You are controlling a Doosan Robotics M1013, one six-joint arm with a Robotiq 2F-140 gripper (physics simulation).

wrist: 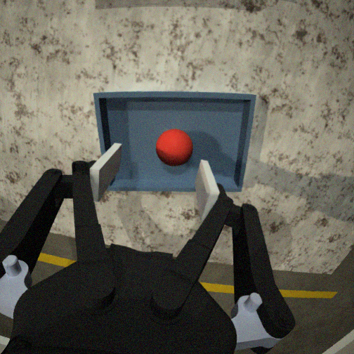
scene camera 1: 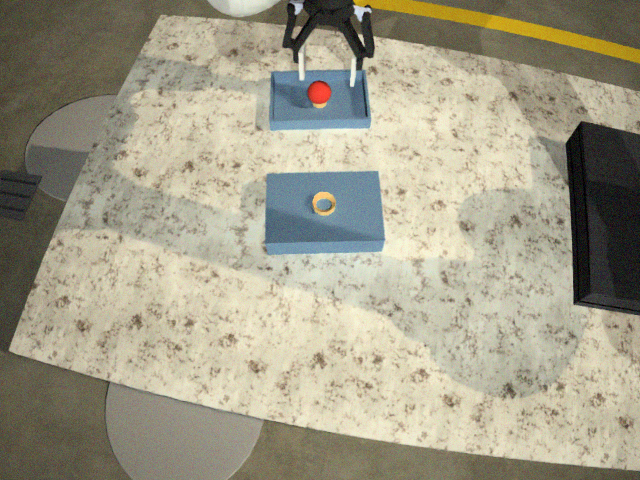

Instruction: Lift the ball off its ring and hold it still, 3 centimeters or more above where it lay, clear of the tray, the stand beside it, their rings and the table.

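Frame: origin at the arm's base, x ahead, y left, z up, level; centimetres.
Seen in the pictures: gripper, fingertip midpoint: [scene camera 1: 327,77].
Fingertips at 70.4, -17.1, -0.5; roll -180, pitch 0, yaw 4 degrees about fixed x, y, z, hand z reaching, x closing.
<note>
A point is followed by its place in that frame, as x, y, z.
A red ball [scene camera 1: 319,92] @[71.3, -14.2, -1.8] [wrist: 174,147] rests on a small tan ring [scene camera 1: 319,105] @[71.1, -13.5, -4.2] inside the blue tray [scene camera 1: 320,124] @[69.9, -9.4, -5.3] [wrist: 175,95]. In the wrist view the ball hides its ring. My gripper [scene camera 1: 327,77] @[70.4, -17.1, -0.5] [wrist: 159,163] is open, with nothing between its two pale fingertips. The fingertips are above the tray's rear part in the scene view, one to each side of the ball and short of it. The blue stand [scene camera 1: 289,227] @[69.3, 14.3, -2.1] carries an orange ring [scene camera 1: 315,203] @[66.2, 9.5, -1.2] with nothing on it.
The stand is a separate block in front of the tray on the speckled table [scene camera 1: 180,320] @[82.8, 32.3, -6.7] [wrist: 50,100]. A black box [scene camera 1: 604,217] @[17.1, 0.2, -0.1] is at the right side of the table. A yellow line [scene camera 1: 491,20] runs on the floor behind the table.
</note>
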